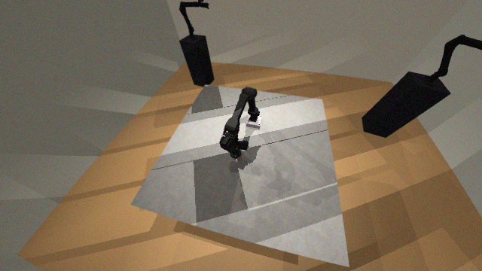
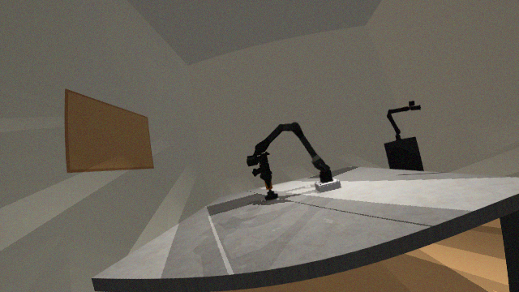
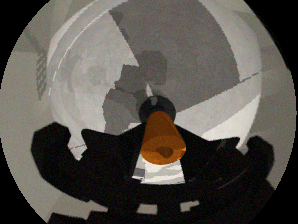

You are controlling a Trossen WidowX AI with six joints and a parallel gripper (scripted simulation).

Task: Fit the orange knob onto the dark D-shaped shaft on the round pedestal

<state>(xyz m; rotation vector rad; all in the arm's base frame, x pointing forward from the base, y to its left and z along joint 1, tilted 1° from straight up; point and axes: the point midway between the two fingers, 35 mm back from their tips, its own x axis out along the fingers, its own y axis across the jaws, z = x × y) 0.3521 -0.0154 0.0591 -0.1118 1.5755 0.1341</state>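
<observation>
Right now the dark round pedestal is 40 mm below my gripper tip. The rest, counted from my gripper tip: orange knob (20 mm above).
</observation>
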